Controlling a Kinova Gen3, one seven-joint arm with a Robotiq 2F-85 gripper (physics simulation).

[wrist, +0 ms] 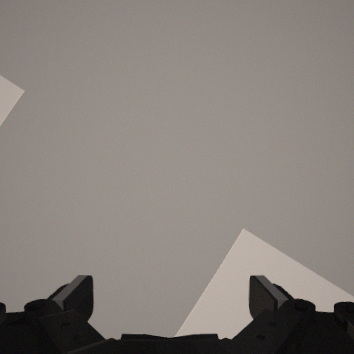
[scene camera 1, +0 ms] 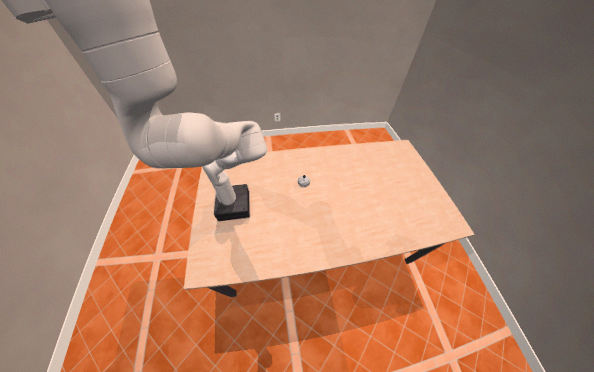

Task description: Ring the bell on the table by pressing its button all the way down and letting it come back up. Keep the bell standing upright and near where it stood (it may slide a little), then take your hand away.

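Places are measured from the arm's base along level axes (x right, y back, z down), in metres.
Where they show: gripper, fingertip midpoint: [wrist: 170,293]; arm's base, link origin: [scene camera 1: 228,198].
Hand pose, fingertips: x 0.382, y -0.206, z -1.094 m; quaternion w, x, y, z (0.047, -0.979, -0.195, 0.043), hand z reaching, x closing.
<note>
Each offset is from my fingertips to the top centre of the thing. Level surfaces: height alone.
A small silver bell {dx -0.580, dy -0.245, dz +1.114 m} [scene camera 1: 304,182] with a dark button {dx -0.580, dy -0.245, dz +1.114 m} [scene camera 1: 304,176] on top stands upright on the wooden table {dz +1.181 m} [scene camera 1: 385,175], around the middle of its back part in the scene view. My gripper [wrist: 170,293] is open and empty, its two black fingers wide apart at the bottom of the wrist view. The gripper's fingers cannot be made out in the scene view, where the arm runs up out of the top left. The bell does not show in the wrist view, and nothing touches it in the scene view.
The arm's black base box [scene camera 1: 240,211] stands at the left side of the table. The pale arm [scene camera 1: 190,137] rises from it, bends above the table's left back corner and reaches toward the camera. Plain grey and lighter surfaces show behind the fingers in the wrist view.
</note>
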